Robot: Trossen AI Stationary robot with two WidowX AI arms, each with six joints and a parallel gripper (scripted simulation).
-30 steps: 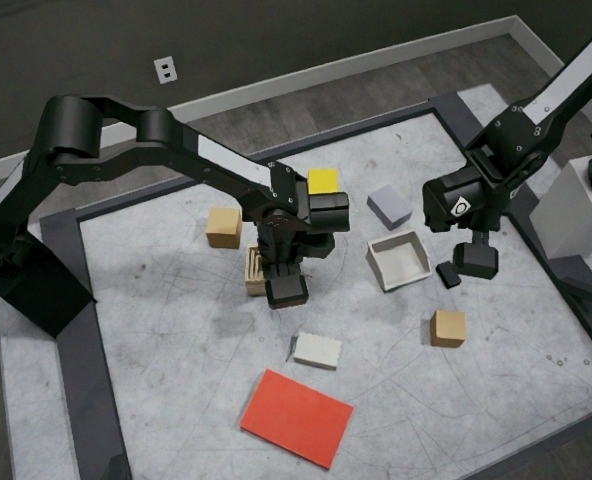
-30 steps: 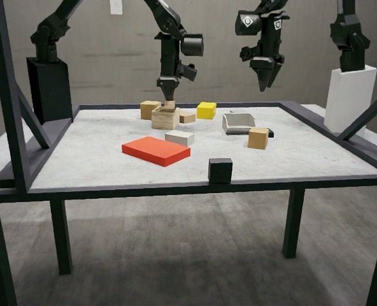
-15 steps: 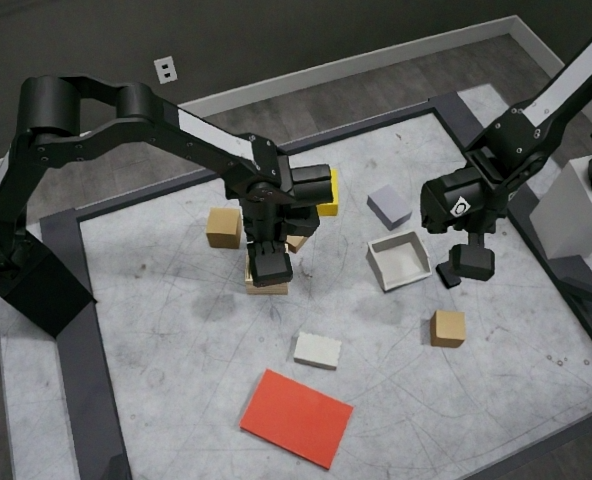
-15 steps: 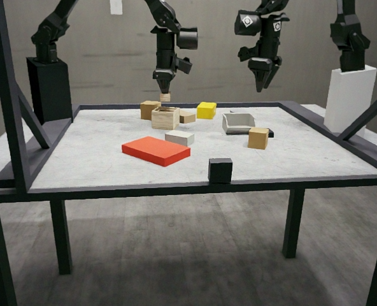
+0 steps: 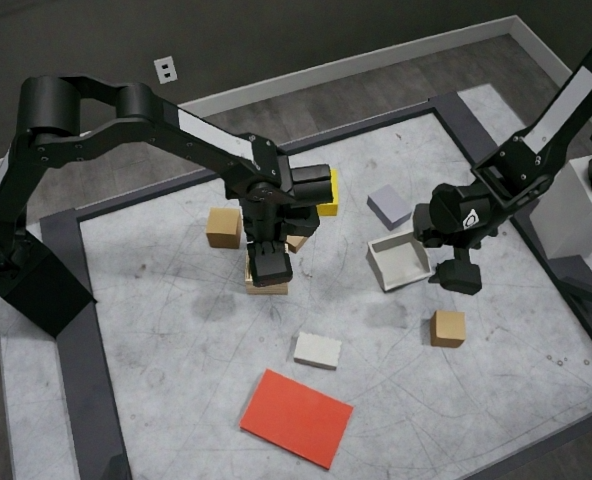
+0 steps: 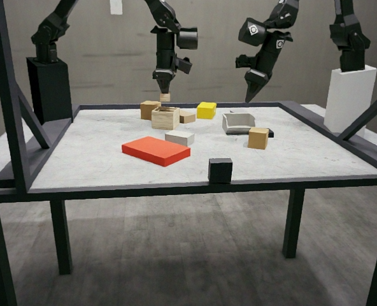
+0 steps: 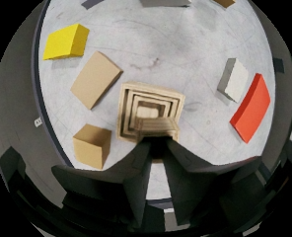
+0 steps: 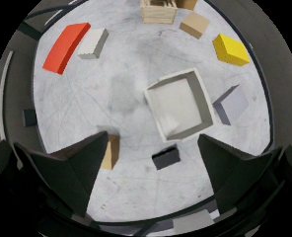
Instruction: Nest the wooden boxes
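The white tray lies 50 mm ahead of my right hand, 30 mm to the left of it and 120 mm below it. The rest, counted from my right hand: black block 20 mm ahead, 60 mm to the right, 140 mm below; grey block 180 mm ahead, 20 mm to the left, 130 mm below; white block 100 mm behind, 220 mm to the left, 130 mm below.
The tan block is 10 cm ahead of my left hand, 5 cm to the right of it and 13 cm below it. From my left hand the other things lie so: red slab (26 cm behind, 1 cm to the right, 13 cm below); white block (16 cm behind, 7 cm to the right, 13 cm below); white tray (1 cm behind, 25 cm to the right, 11 cm below).
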